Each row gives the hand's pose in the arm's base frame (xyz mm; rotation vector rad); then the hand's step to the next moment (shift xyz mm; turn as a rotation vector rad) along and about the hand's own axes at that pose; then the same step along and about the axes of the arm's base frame.
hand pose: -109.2 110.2 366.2 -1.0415 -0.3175 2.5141
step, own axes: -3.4 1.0 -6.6 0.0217 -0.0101 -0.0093
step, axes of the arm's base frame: 6.6 -2.0 -2.8 -0.0045 0.0192 -0.0165
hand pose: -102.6 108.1 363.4 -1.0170 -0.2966 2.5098
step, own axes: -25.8 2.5 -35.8 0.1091 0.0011 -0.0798
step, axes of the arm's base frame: 41.1 -12.4 -10.4 -0.0149 0.0515 -0.1241
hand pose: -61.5 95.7 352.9 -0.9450 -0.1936 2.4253
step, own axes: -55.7 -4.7 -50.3 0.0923 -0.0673 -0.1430
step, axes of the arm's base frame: 69.8 -27.8 -3.2 0.0662 0.0975 -0.1400
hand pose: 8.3 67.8 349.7 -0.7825 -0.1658 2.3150
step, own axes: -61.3 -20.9 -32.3 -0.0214 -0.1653 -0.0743
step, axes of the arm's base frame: 66.6 -26.3 10.5 0.1489 0.1054 0.0027
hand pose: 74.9 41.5 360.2 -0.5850 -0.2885 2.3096
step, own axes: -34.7 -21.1 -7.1 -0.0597 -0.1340 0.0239
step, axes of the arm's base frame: 38.1 -9.0 12.9 0.1065 0.0527 0.0893
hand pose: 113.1 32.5 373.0 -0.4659 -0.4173 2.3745
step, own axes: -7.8 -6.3 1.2 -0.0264 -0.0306 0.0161
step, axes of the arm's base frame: 8.5 -0.9 5.4 0.0288 0.0017 0.0326
